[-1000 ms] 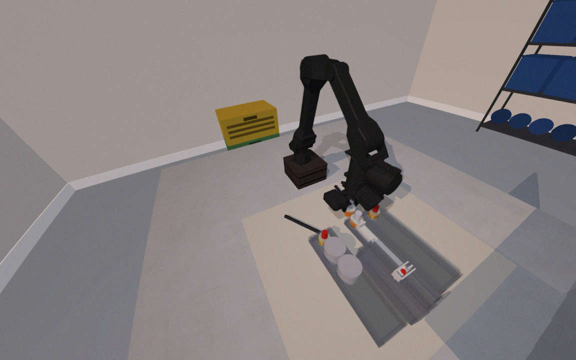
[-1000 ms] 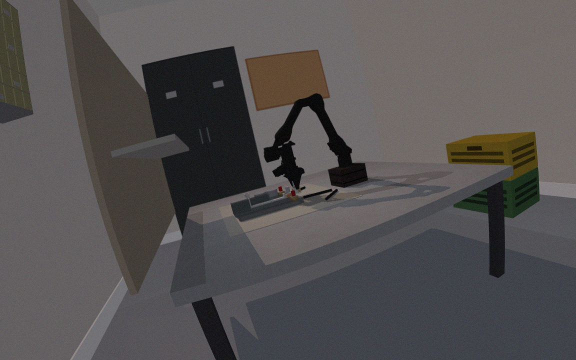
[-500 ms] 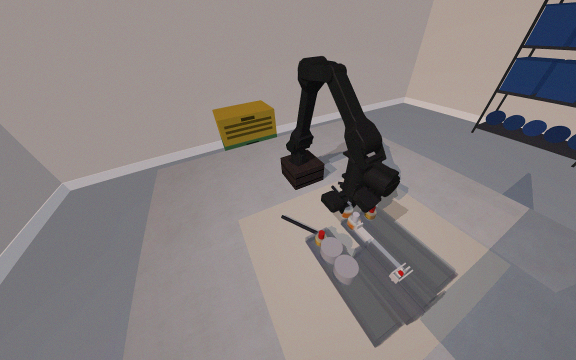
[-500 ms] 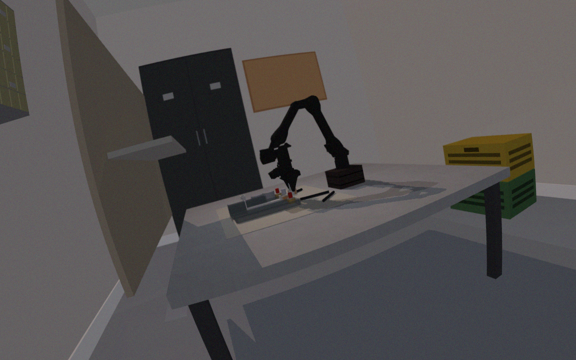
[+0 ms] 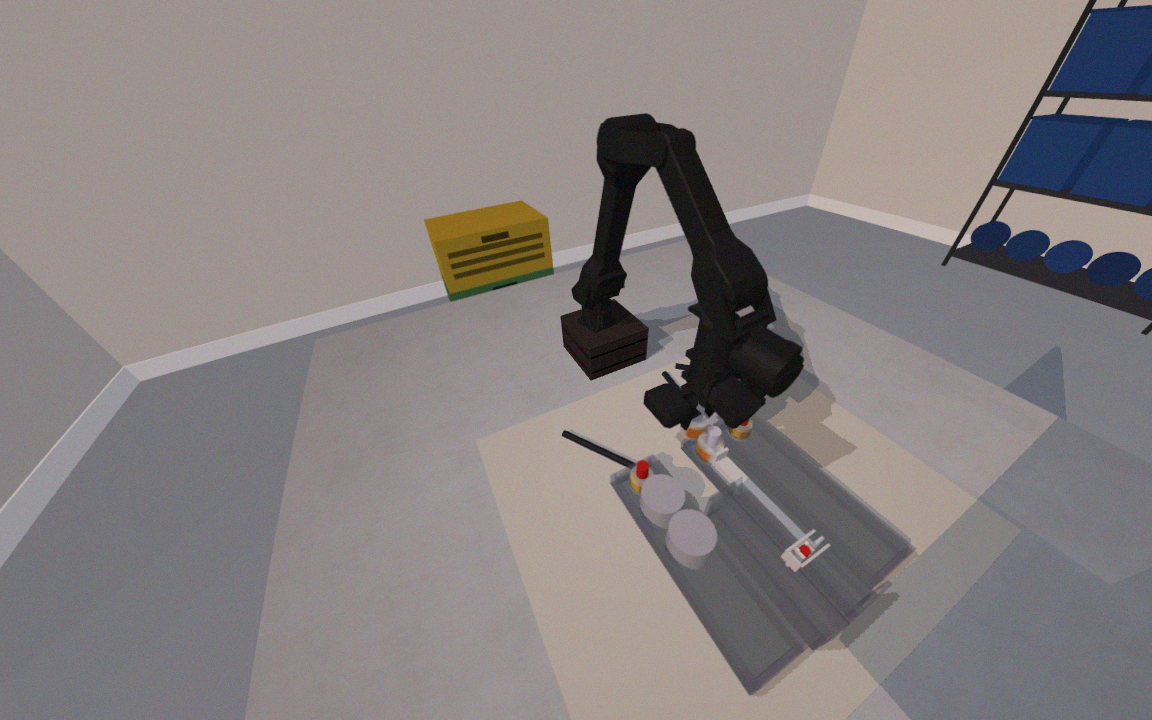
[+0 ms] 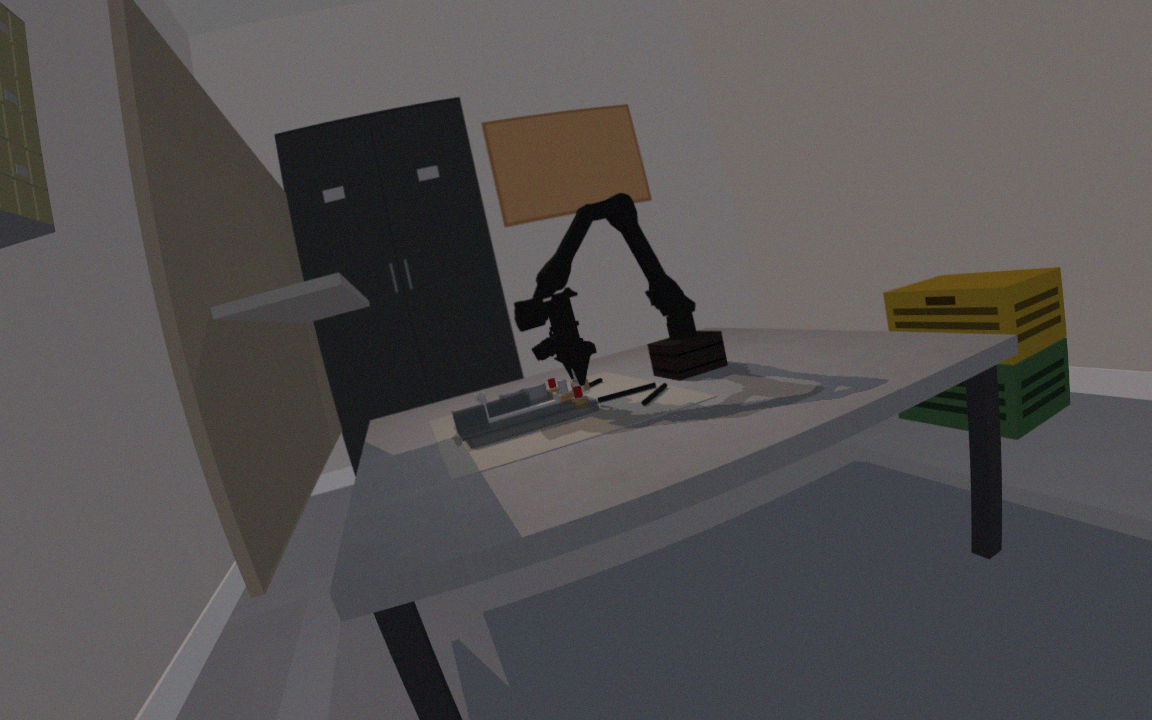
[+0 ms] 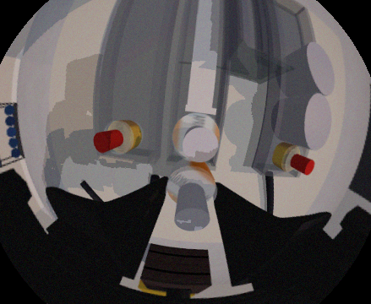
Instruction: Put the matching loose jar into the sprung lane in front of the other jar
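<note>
Right now the rack is 170 mm ahead of my gripper tip, 60 mm to the right of it and 30 mm below it. Round my gripper tip: red mark 220 mm ahead, 80 mm to the right, 20 mm above.
</note>
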